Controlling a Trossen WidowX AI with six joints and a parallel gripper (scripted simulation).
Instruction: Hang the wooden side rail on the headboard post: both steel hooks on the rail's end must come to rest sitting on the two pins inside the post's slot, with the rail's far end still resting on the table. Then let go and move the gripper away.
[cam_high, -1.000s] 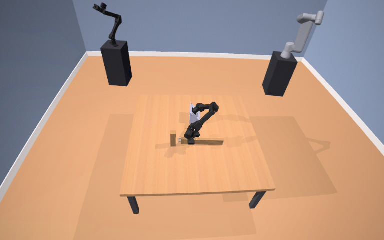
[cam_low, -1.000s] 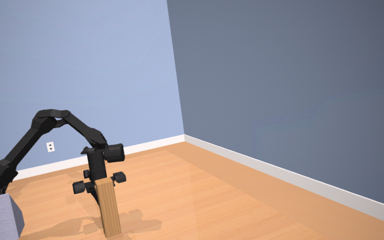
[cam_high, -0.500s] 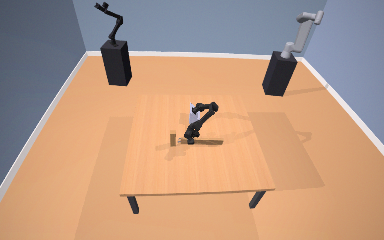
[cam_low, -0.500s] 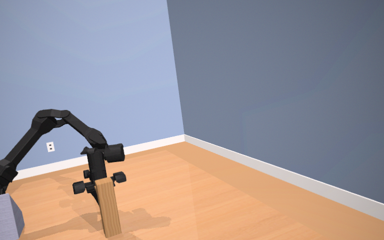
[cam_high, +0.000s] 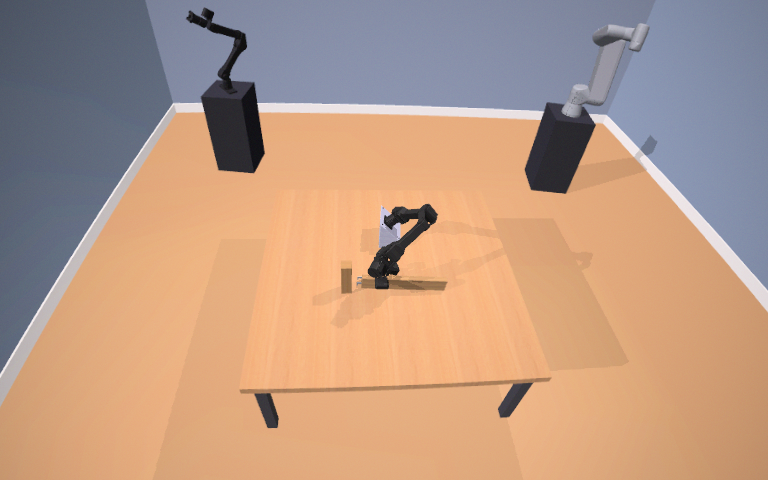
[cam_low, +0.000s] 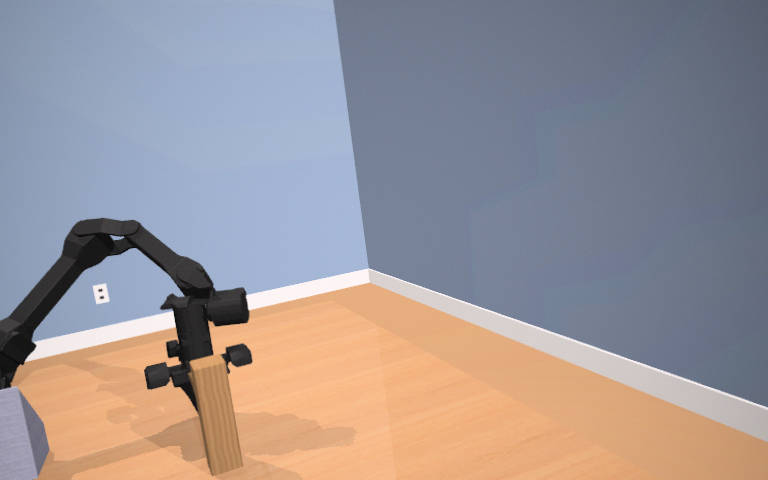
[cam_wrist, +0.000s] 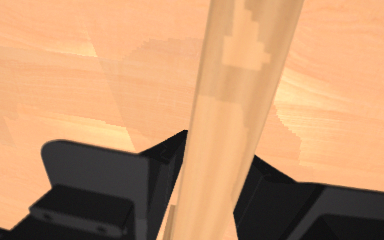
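The headboard post is 2 cm ahead of my gripper tip, 16 cm to the right of it and 4 cm above it.
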